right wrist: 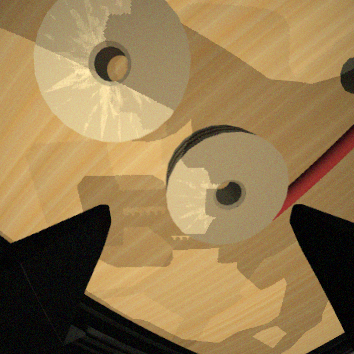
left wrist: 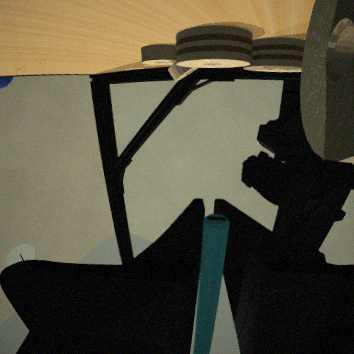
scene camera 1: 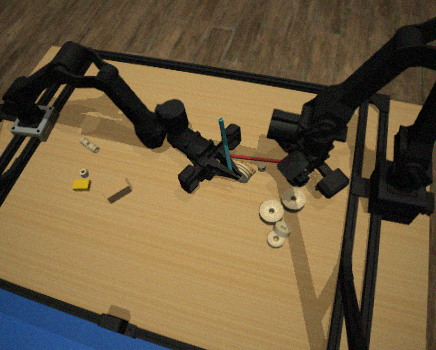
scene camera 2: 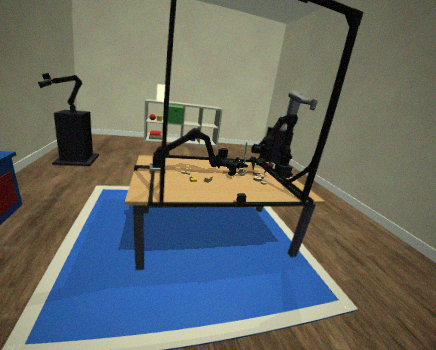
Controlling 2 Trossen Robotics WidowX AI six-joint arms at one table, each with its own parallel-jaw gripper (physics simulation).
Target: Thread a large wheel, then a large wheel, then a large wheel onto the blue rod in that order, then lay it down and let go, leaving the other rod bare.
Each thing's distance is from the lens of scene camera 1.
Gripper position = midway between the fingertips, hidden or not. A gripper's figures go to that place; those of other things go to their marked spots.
my left gripper (scene camera 1: pixel 239 176): 0.79 m
my right gripper (scene camera 1: pixel 304 174): 0.90 m
